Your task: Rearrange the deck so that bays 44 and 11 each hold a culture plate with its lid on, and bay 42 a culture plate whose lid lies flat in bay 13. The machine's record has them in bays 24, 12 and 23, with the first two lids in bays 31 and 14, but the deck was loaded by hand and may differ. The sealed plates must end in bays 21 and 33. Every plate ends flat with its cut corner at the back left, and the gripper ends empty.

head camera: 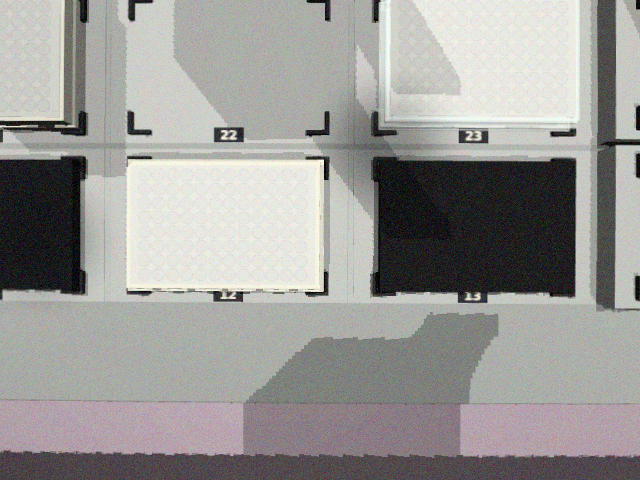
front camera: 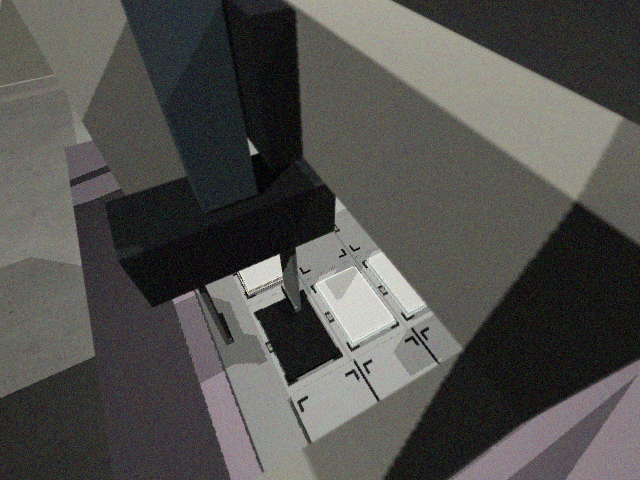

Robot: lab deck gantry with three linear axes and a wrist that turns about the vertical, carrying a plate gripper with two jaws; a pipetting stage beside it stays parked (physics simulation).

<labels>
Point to a black piece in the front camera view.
At 301, 342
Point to a bay 22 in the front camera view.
321, 254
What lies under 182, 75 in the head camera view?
A bay 22.
</labels>
